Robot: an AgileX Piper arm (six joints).
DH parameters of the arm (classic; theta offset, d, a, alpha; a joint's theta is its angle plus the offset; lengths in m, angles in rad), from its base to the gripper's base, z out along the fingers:
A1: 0 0.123 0 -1.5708
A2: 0.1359 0 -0.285 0
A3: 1.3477 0 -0.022 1.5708
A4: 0 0.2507 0 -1.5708
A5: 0 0 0 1.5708
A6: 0 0.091 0 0
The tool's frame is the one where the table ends.
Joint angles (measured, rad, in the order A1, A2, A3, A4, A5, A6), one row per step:
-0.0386 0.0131 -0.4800 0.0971 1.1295 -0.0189
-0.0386 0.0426 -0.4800 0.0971 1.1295 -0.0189
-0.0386 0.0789 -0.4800 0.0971 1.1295 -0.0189
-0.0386 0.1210 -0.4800 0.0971 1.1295 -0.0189
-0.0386 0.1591 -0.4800 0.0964 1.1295 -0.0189
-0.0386 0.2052 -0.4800 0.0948 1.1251 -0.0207
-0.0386 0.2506 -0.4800 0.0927 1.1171 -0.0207
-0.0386 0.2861 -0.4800 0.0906 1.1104 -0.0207
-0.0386 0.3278 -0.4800 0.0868 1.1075 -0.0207
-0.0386 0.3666 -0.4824 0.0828 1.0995 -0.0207
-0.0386 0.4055 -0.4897 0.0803 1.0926 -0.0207
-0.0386 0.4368 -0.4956 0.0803 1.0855 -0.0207
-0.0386 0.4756 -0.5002 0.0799 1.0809 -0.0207
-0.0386 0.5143 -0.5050 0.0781 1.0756 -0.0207
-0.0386 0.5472 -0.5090 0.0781 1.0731 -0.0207
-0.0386 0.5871 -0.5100 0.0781 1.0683 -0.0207
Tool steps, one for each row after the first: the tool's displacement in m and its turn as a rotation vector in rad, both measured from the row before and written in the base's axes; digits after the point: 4 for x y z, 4 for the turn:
0.0042 -0.0002 0.0001 0.0011 0.0295 0.0000
0.0052 -0.0002 -0.0001 0.0014 0.0363 0.0000
0.0060 -0.0002 -0.0004 0.0016 0.0421 0.0000
0.0054 -0.0003 -0.0005 0.0008 0.0381 -0.0003
0.0068 -0.0004 -0.0007 -0.0010 0.0416 0.0002
0.0069 -0.0005 -0.0007 -0.0003 0.0375 -0.0014
0.0054 -0.0004 -0.0008 -0.0007 0.0289 -0.0012
0.0060 -0.0006 -0.0015 -0.0021 0.0389 -0.0012
0.0059 -0.0006 -0.0006 -0.0027 0.0286 -0.0015
0.0059 -0.0005 0.0006 -0.0014 0.0248 -0.0010
0.0049 -0.0002 0.0004 0.0008 0.0183 -0.0006
0.0058 -0.0003 -0.0008 0.0008 0.0296 -0.0004
0.0059 -0.0004 -0.0009 -0.0006 0.0287 -0.0006
0.0049 -0.0002 -0.0011 0.0010 0.0264 -0.0002
0.0058 -0.0002 -0.0026 0.0013 0.0341 -0.0004

